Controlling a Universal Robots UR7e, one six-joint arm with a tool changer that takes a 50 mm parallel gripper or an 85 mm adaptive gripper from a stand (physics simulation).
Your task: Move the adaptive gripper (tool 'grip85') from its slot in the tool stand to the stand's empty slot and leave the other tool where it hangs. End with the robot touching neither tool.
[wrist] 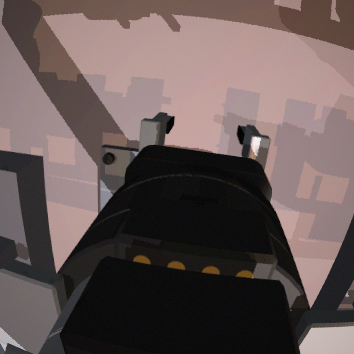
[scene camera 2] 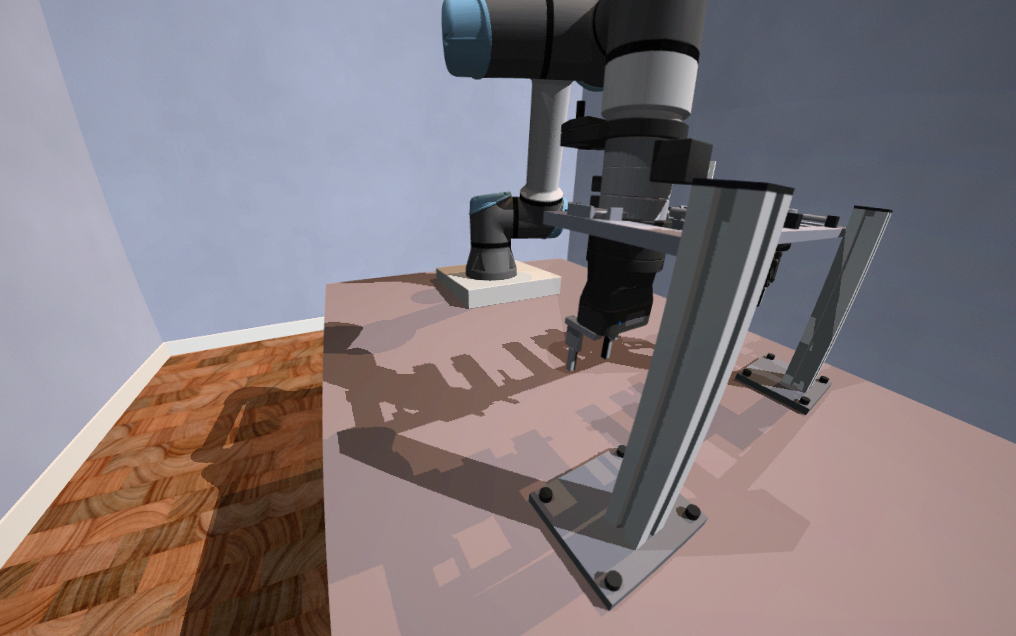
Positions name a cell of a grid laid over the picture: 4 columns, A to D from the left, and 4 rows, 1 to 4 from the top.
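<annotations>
Parallel gripper visible in scene camera 2 (C2) and in the wrist view (C3).
</annotations>
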